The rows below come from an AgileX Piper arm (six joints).
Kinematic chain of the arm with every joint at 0, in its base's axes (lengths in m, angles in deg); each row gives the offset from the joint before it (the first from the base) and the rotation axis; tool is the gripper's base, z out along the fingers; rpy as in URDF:
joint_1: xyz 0 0 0.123 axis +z
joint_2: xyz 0 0 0 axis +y
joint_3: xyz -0.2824 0 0.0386 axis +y
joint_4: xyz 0.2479 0 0.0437 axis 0.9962 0 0.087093
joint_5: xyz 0 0 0 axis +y
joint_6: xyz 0.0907 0 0.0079 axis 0.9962 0 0.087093
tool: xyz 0 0 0 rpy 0 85 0
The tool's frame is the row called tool.
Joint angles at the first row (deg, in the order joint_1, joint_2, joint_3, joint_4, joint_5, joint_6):
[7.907 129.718 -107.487 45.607 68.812 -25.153]
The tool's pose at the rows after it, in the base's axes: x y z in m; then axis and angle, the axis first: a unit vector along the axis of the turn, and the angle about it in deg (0 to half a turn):
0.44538 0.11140 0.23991 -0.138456 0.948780 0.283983 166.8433
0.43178 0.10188 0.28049 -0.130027 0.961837 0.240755 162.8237
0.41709 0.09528 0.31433 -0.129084 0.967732 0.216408 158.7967
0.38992 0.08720 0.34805 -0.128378 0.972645 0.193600 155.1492
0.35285 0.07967 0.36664 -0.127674 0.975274 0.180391 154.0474
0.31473 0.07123 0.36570 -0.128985 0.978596 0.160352 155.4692
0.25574 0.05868 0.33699 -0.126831 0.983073 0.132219 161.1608
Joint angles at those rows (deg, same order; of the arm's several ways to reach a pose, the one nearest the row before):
[7.907 123.071 -107.486 35.294 68.869 -18.679]
[7.907 117.284 -107.485 29.221 69.040 -14.209]
[7.907 112.356 -107.256 25.783 69.098 -12.147]
[7.907 105.310 -104.221 22.632 69.099 -10.600]
[7.907 97.117 -97.290 20.913 69.157 -9.969]
[7.906 89.324 -88.063 18.679 69.213 -9.971]
[7.906 78.324 -71.218 15.642 69.156 -9.970]

